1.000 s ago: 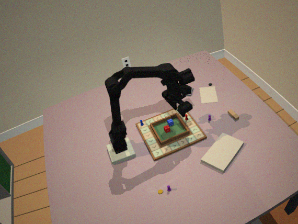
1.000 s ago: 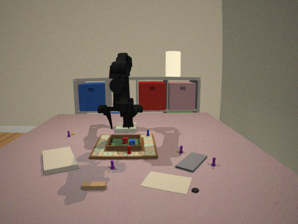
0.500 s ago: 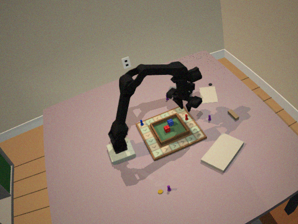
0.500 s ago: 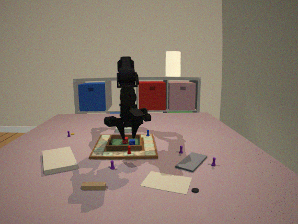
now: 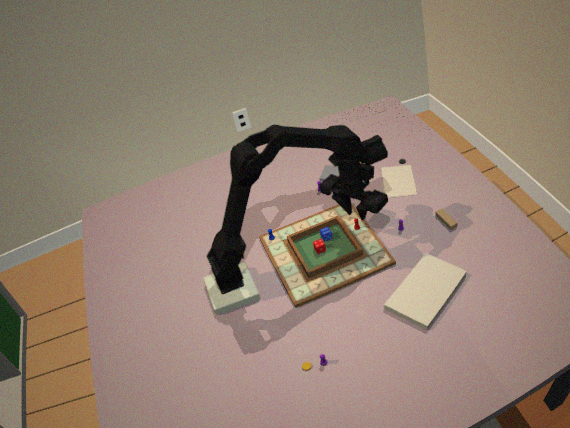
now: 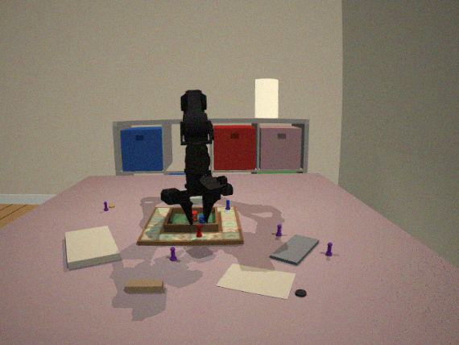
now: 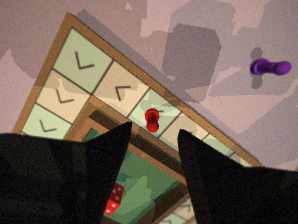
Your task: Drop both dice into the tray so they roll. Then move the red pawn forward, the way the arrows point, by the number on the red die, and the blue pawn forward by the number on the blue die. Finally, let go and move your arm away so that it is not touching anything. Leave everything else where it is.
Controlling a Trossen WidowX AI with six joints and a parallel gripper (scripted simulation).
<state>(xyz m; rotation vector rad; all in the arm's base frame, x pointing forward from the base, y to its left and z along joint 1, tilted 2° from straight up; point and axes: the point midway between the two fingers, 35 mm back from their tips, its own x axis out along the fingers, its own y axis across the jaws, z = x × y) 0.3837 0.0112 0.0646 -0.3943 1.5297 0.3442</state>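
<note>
Right now my gripper tip is 30 mm above the red pawn. The rest, counted from my gripper tip: red die (130 mm behind, 20 mm to the right, 30 mm below); then blue die (90 mm behind, 10 mm to the left, 30 mm below); then green tray (110 mm behind, 20 mm to the right, 50 mm below).
</note>
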